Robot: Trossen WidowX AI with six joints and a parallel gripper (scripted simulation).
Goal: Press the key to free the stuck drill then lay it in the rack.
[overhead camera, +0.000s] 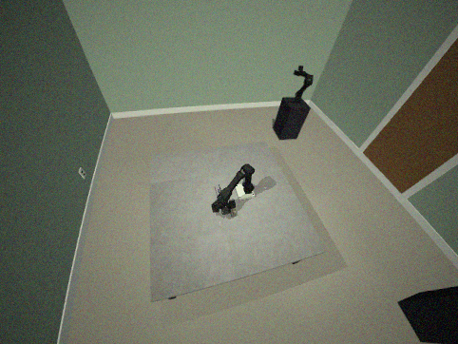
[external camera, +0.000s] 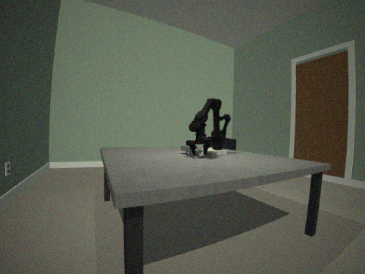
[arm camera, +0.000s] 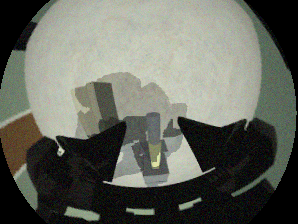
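My gripper tip is now 40 mm to the left of the drill and 30 mm below it. Also, from my gripper tip: grey block (80 mm behind, 20 mm to the left, 10 mm above); then grey fixture block (10 mm ahead, 140 mm to the right, 30 mm above).
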